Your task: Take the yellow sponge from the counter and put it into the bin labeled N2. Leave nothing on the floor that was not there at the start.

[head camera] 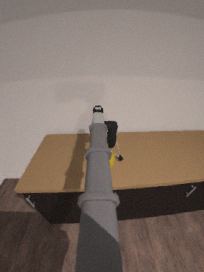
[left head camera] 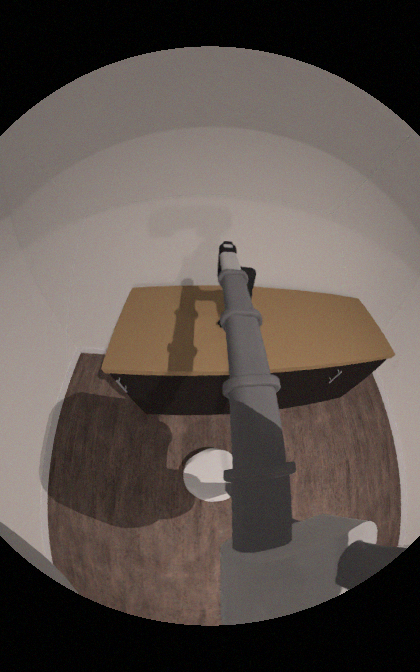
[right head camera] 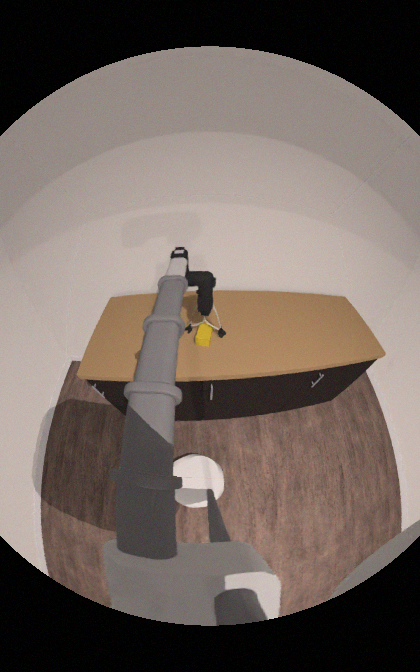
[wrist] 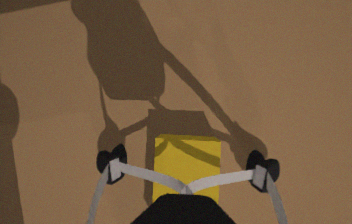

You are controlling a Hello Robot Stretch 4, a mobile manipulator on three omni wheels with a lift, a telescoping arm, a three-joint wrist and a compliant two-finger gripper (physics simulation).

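Frame: origin at the robot's base, x back, y left, z down, level; centimetres.
Seen in the pictures: gripper, fingertip midpoint: point(wrist: 187, 160).
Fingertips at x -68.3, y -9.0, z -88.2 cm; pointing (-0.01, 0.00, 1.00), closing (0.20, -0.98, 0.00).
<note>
A point is followed by its place in that frame.
The yellow sponge point(head camera: 112, 160) {y -9.9, x -63.1, z -92.8 cm} point(right head camera: 204, 336) point(wrist: 185, 167) {y -8.9, x -68.7, z -92.8 cm} lies on the wooden counter point(head camera: 160, 160) {y -48.5, x -65.6, z -88.3 cm} point(left head camera: 310, 325) point(right head camera: 285, 330) point(wrist: 300, 75) {y -23.3, x -76.0, z -88.3 cm}. My gripper point(right head camera: 205, 330) point(wrist: 187, 160) {y -9.0, x -68.3, z -88.2 cm} is open, with one fingertip on each side of the sponge and a gap on both sides. In the wrist view the fingertips' shadows lie close to them, so they are low over the counter. The near end of the sponge is hidden behind the gripper body there. In the left head view the arm hides the sponge. The bin labeled N2 does not show in these views.
A pale wall point(head camera: 150, 100) {y -50.8, x -113.1, z -120.4 cm} point(left head camera: 300, 240) point(right head camera: 280, 240) stands behind the counter. Dark cabinet fronts with handles point(left head camera: 335, 376) point(right head camera: 317, 380) are below it. A white round shape point(left head camera: 210, 462) point(right head camera: 207, 470) is low down beside the arm, over the wood floor point(left head camera: 350, 450) point(right head camera: 310, 475).
</note>
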